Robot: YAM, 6 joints.
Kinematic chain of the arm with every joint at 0, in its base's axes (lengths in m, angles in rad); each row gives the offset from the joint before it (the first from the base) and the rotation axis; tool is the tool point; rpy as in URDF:
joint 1: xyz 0 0 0.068 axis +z
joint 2: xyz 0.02 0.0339 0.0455 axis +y
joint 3: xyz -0.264 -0.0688 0 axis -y
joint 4: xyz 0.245 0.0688 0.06 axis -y
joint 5: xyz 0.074 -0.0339 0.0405 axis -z
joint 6: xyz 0.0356 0 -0.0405 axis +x
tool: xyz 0 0 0 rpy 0 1.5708 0
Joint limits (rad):
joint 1: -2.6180..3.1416
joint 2: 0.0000..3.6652
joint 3: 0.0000..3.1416
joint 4: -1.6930..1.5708
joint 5: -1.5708..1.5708
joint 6: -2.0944..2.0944
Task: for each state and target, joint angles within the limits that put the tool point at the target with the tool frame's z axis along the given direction. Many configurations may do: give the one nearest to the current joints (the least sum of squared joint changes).
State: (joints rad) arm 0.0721 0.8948 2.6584 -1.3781 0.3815 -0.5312
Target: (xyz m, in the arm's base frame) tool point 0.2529 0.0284 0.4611 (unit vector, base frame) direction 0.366 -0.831 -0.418
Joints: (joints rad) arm 0.2372 1.6161 2.1040 -1.6921 1.1064 -0.5312
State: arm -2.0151 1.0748 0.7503 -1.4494 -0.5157 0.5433
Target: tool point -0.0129 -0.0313 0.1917 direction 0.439 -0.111 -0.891
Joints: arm -2.3775 0.6367 0.4935 -1.6909 -0.3942 0.5433
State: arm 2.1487 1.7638 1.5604 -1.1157 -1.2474 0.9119
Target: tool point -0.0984 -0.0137 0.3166 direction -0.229 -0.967 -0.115
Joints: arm 2.9160 0.8659 0.9484 -1.5933 -1.4554 0.9119
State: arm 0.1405 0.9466 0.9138 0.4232 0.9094 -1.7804
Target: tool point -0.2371 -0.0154 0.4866 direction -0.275 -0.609 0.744
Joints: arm -0.0276 0.1046 1.2783 0.7310 0.6641 -1.7804
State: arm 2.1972 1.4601 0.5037 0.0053 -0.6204 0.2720
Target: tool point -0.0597 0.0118 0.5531 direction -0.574 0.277 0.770
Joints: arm 3.0924 0.7079 1.2718 0.3556 0.2512 0.2720
